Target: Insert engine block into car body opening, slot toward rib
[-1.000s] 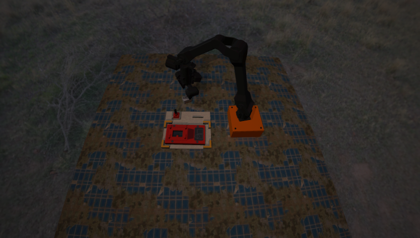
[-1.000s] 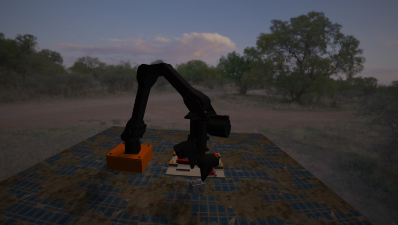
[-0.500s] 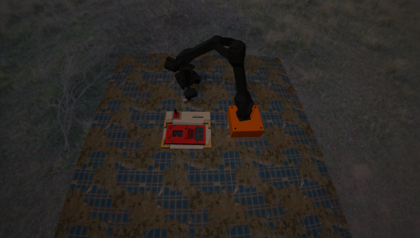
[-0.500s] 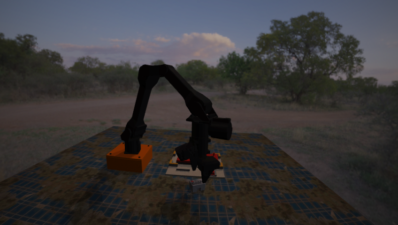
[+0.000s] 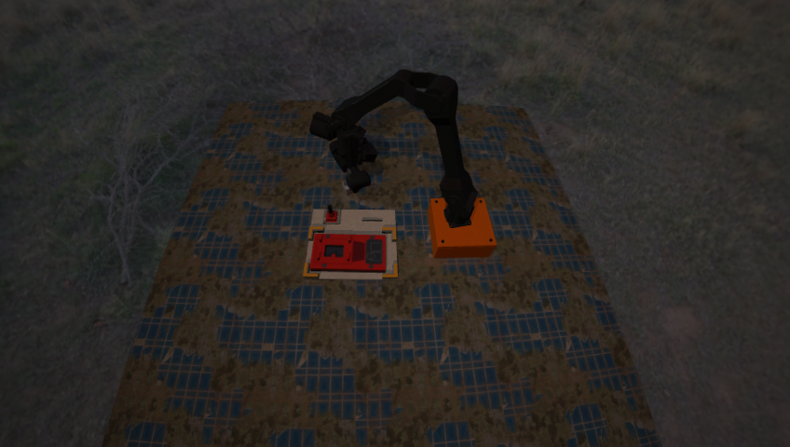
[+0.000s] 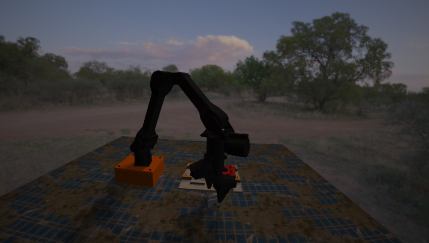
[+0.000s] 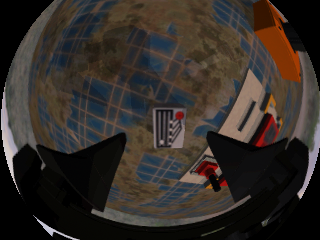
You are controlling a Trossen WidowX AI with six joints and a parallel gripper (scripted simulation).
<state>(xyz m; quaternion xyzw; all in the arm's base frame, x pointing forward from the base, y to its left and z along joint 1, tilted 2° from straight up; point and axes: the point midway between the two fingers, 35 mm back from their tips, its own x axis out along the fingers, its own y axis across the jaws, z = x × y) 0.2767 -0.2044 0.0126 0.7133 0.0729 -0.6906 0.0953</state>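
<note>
My gripper tip is 20 mm above the grey engine block.
</note>
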